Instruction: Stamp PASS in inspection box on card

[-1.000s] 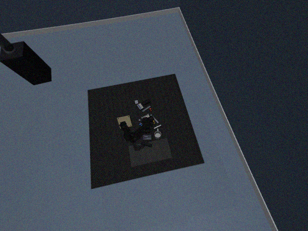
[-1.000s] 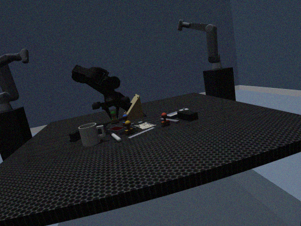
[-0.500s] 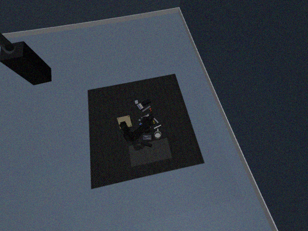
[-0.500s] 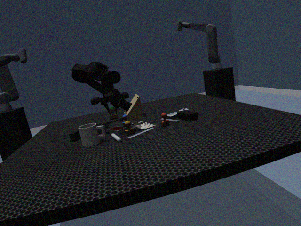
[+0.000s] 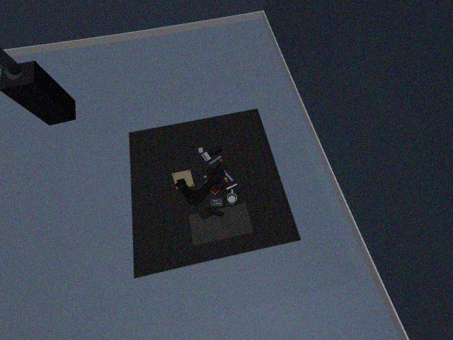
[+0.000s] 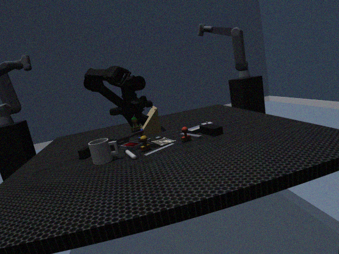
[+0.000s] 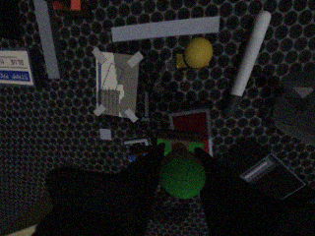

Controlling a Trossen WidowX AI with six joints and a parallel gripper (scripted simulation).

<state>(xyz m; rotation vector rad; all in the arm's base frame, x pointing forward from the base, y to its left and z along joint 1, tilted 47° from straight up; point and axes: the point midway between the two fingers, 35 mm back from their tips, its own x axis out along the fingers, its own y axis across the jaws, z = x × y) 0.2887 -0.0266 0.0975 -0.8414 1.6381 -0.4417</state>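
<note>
My gripper tip is 10 mm short of the white card, 110 mm to the right of it and 100 mm above it. The rest, counted from my gripper tip: yellow-knobbed stamp (90 mm ahead, 20 mm to the left, 80 mm below); red ink pad (20 mm behind, 30 mm to the right, 90 mm below); green-knobbed stamp (right at my gripper tip).
</note>
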